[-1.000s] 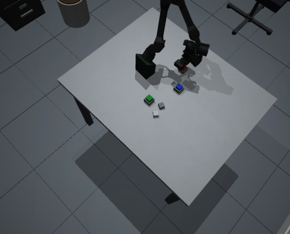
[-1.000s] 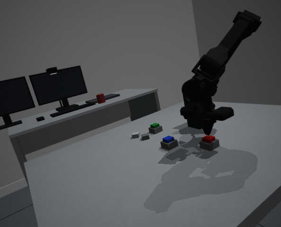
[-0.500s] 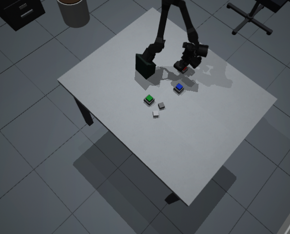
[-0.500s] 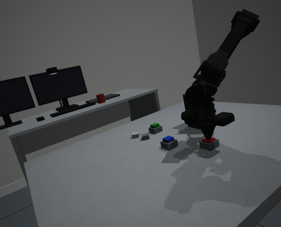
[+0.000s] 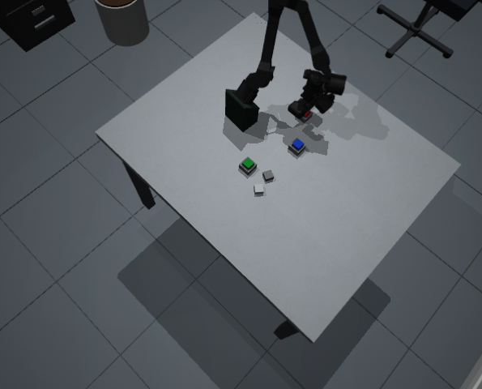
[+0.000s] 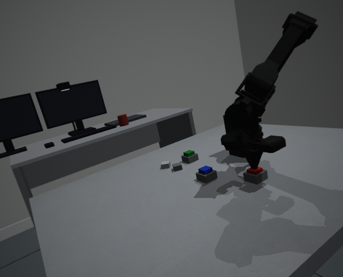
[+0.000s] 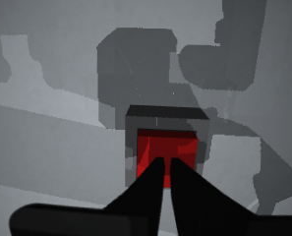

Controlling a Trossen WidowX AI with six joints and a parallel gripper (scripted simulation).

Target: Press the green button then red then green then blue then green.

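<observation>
Right now the red button is 10 mm below my gripper tip. Round my gripper tip: green button (320 mm to the right, 40 mm ahead); then blue button (120 mm to the right, 90 mm ahead).
</observation>
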